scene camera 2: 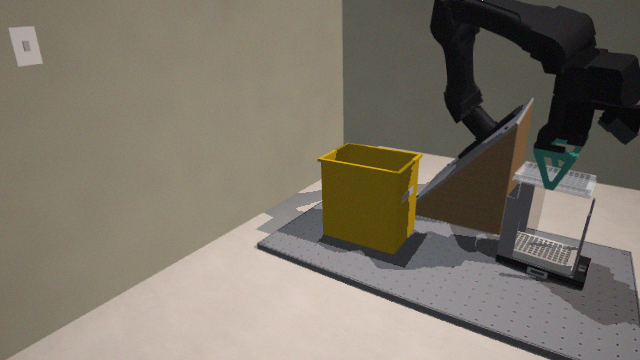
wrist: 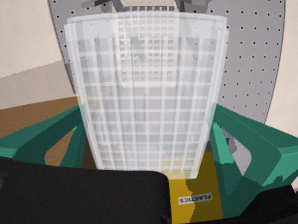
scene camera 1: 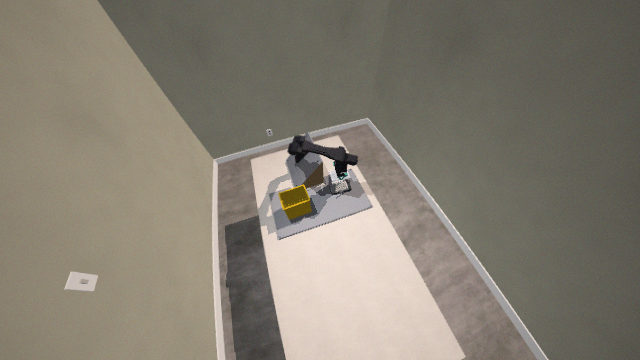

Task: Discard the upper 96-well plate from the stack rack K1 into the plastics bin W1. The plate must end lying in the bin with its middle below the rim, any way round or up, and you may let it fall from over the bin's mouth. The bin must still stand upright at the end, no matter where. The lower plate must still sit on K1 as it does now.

Labels:
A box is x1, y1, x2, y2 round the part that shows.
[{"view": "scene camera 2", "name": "my gripper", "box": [533, 95, 589, 189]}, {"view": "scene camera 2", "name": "yellow plastics bin W1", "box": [318, 143, 422, 254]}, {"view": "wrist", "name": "my gripper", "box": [0, 104, 297, 223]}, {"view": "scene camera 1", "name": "yellow plastics bin W1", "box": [278, 184, 311, 219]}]

